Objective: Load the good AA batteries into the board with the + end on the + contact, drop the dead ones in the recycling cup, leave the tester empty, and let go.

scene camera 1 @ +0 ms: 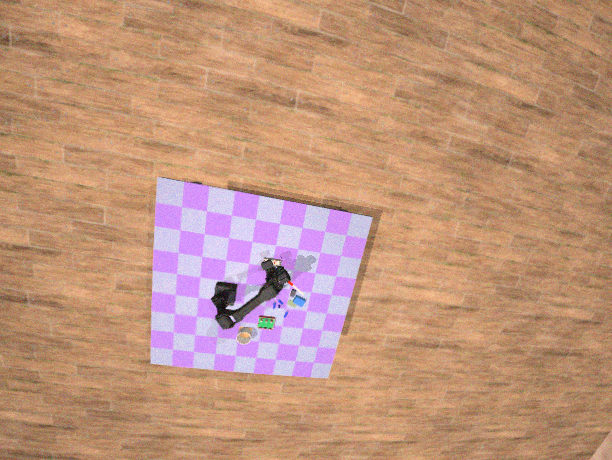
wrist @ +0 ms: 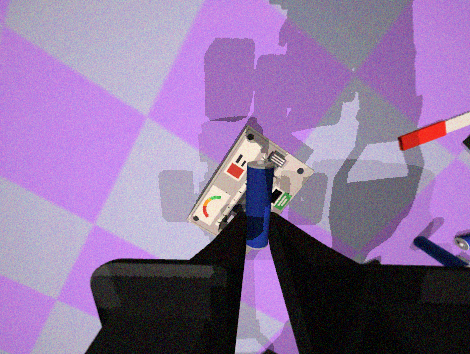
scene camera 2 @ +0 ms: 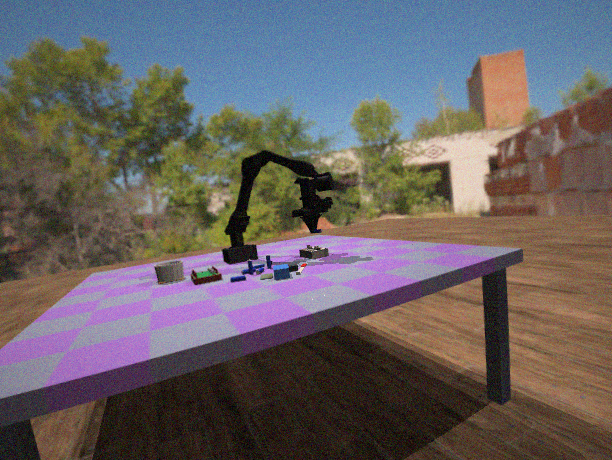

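My gripper is shut on a blue AA battery. It holds the battery above the pale tester. In the wrist view the battery's silvery end faces the top and its body hides part of the tester's middle. Several loose blue batteries are on the table; one battery stands upright. The green board has dark red walls; its contact marks are too small to read. The grey recycling cup stands beside it; its inside is unclear.
A red and white stick lies between the tester and a blue block. A small black object and a flat yellow-green piece are beside the block. The arm's base stands behind the batteries.
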